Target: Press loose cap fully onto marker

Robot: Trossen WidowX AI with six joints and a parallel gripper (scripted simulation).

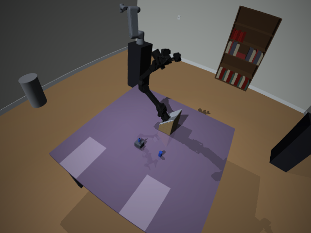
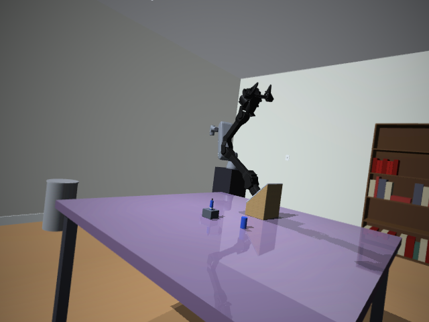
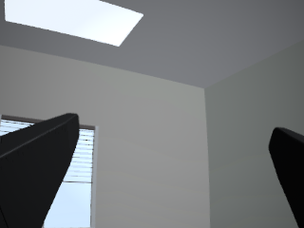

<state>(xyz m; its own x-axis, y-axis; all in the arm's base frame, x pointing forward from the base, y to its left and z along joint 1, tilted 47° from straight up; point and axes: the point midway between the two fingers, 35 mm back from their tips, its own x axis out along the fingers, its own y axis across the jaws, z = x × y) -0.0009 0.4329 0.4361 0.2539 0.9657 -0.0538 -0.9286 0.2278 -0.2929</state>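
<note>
Now: the blue cap 200 mm ahead of my gripper tip, 140 mm to the left of it and 730 mm below it. Also, from my gripper tip: holder block 240 mm ahead, 60 mm to the right, 730 mm below.
</note>
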